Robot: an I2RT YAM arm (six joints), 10 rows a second.
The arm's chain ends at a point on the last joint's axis. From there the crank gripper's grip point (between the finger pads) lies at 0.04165 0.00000 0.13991 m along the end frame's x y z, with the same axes.
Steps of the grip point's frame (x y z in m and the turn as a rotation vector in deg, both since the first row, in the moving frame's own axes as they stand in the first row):
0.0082 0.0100 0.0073 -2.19 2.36 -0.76
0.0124 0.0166 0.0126 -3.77 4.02 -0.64
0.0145 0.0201 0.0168 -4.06 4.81 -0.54
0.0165 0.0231 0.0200 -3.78 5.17 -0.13
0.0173 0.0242 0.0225 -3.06 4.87 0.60
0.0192 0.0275 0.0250 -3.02 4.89 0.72
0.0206 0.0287 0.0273 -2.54 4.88 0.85
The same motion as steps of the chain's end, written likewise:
0.0024 0.0053 0.0092 -2.19 2.36 -0.76
0.0027 0.0080 0.0161 -3.77 4.02 -0.64
0.0029 0.0108 0.0211 -4.06 4.81 -0.54
0.0041 0.0141 0.0246 -3.78 5.17 -0.13
0.0056 0.0163 0.0268 -3.06 4.87 0.60
0.0075 0.0196 0.0293 -3.02 4.89 0.72
0.0089 0.0219 0.0315 -2.54 4.88 0.85

